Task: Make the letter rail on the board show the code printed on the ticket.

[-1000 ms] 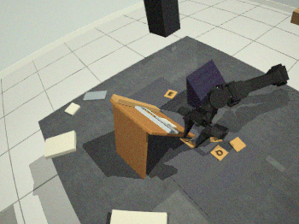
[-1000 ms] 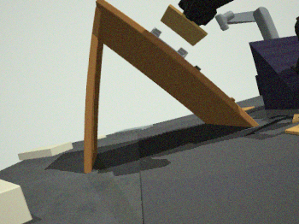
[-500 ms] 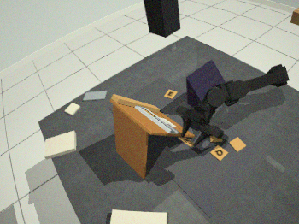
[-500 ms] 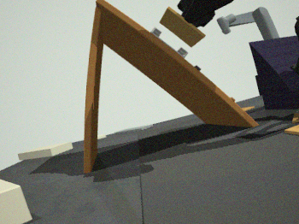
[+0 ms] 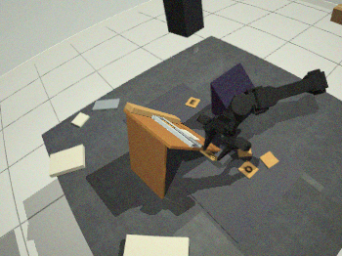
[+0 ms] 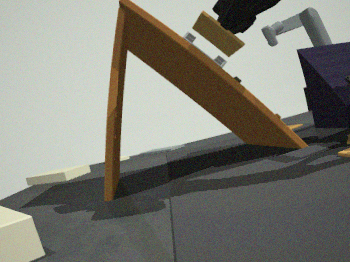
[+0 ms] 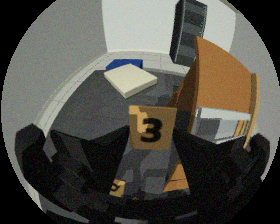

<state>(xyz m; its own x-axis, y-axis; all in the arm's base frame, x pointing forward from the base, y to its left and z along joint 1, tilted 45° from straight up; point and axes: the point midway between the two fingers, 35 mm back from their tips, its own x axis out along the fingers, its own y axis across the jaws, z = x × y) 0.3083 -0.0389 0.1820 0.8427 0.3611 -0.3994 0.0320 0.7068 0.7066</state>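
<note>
Now: gripper tip 60 mm past the white ticket, 160 mm to the left of it and 80 mm above it. Round my gripper tip: cream block (370 mm ahead, 550 mm to the right, 160 mm below); then small cream card (180 mm ahead, 740 mm to the right, 170 mm below); then grey card (20 mm ahead, 710 mm to the right, 170 mm below).
</note>
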